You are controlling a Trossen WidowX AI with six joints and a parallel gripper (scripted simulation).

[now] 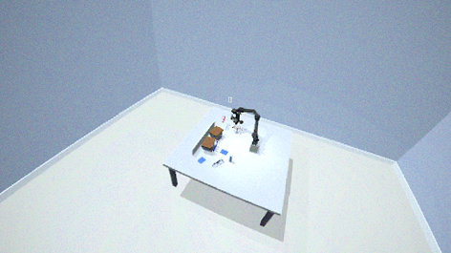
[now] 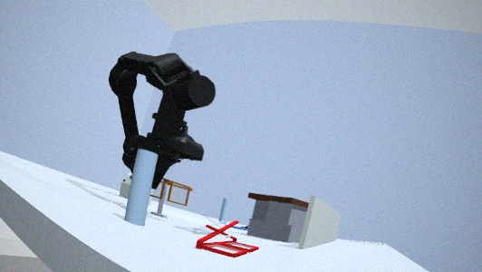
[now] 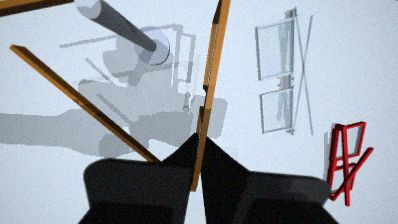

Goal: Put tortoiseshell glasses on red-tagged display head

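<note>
My gripper tip is 40 mm past the thin grey post, 90 mm to the right of it and 30 mm above it. Round my gripper tip: grey head (160 mm ahead, 300 mm to the left); slanted panel (300 mm ahead, 400 mm to the left).
</note>
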